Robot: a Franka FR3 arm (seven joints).
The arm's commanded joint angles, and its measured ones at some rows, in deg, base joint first. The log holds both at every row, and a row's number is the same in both.
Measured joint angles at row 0:
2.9, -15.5, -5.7, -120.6, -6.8, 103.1, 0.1
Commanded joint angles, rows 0 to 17:
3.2, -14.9, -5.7, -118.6, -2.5, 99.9, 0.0
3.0, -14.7, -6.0, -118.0, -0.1, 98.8, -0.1
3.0, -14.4, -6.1, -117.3, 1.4, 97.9, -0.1
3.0, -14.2, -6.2, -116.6, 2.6, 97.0, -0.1
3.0, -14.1, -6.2, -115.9, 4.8, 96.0, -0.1
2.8, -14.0, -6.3, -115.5, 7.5, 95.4, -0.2
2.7, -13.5, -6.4, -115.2, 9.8, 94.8, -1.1
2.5, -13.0, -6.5, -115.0, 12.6, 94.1, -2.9
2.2, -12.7, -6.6, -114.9, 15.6, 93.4, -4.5
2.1, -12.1, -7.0, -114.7, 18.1, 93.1, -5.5
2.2, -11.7, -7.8, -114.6, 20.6, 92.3, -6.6
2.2, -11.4, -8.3, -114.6, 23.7, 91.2, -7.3
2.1, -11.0, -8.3, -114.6, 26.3, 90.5, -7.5
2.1, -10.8, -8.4, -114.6, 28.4, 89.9, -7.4
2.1, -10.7, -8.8, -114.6, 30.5, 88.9, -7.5
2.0, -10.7, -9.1, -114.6, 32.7, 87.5, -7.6
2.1, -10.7, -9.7, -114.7, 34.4, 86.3, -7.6
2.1, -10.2, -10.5, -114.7, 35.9, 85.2, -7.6
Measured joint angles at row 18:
2.7, -11.4, -9.1, -116.2, 31.5, 89.1, -6.6
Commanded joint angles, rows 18 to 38:
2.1, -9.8, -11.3, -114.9, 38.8, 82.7, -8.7
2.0, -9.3, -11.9, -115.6, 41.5, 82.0, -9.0
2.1, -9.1, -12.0, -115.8, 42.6, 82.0, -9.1
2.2, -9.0, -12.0, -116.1, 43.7, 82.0, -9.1
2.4, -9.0, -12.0, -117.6, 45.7, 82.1, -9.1
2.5, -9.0, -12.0, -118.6, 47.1, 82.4, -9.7
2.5, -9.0, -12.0, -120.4, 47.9, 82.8, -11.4
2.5, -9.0, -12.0, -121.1, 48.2, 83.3, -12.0
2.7, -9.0, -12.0, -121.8, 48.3, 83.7, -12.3
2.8, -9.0, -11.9, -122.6, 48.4, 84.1, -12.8
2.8, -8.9, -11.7, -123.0, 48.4, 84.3, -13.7
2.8, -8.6, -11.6, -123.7, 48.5, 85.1, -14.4
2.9, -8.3, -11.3, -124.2, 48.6, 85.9, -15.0
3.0, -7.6, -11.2, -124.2, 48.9, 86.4, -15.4
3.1, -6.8, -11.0, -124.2, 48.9, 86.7, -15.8
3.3, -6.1, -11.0, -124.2, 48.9, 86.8, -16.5
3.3, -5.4, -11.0, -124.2, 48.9, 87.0, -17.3
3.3, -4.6, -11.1, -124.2, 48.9, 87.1, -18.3
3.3, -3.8, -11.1, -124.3, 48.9, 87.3, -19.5
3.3, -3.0, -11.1, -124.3, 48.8, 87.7, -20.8
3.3, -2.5, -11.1, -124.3, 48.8, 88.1, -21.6
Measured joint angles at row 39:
3.2, -4.4, -11.1, -123.8, 47.4, 86.5, -18.0
